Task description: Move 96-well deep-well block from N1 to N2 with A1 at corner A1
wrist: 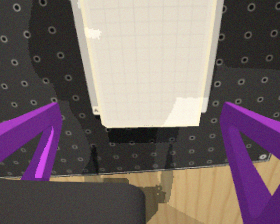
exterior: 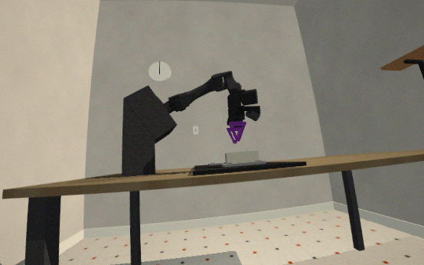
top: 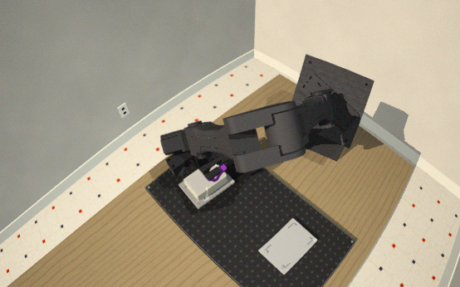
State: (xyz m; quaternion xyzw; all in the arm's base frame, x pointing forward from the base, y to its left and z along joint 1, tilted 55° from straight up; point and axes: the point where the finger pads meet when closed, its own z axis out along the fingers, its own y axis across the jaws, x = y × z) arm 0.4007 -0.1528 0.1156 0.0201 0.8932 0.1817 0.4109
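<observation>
The cream 96-well deep-well block lies 70 mm below my hand and 10 mm ahead of it.
</observation>
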